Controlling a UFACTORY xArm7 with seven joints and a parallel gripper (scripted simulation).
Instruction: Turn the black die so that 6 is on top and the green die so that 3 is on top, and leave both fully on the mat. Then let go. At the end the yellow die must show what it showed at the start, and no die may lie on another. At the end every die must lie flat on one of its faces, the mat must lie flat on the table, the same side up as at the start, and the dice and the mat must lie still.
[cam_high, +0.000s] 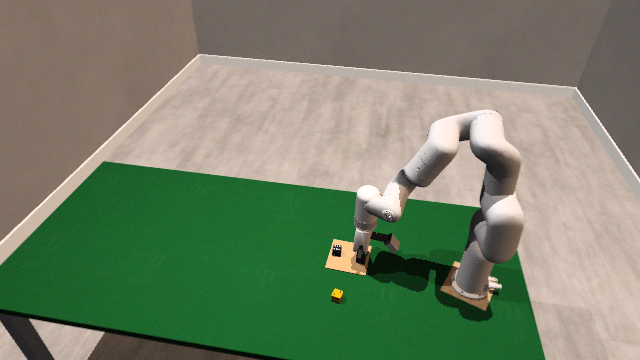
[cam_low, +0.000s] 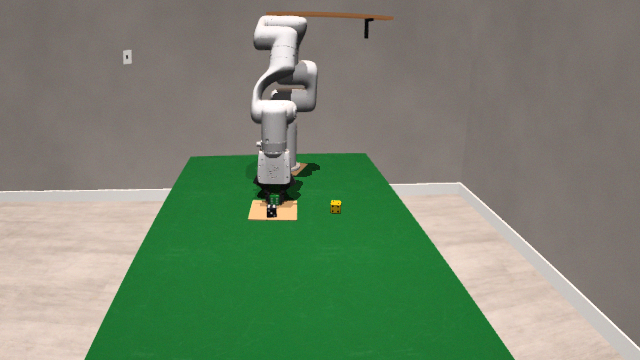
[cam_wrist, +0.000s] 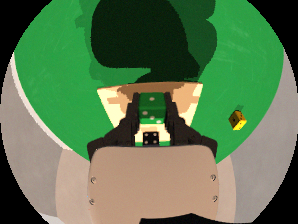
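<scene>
The green die lies 1 cm below my hand. From my hand the other things lie so: tan mat 4 cm ahead, 2 cm below; yellow die 5 cm ahead, 18 cm to the left, 1 cm below; black die 9 cm ahead, 1 cm to the right, 1 cm below.
</scene>
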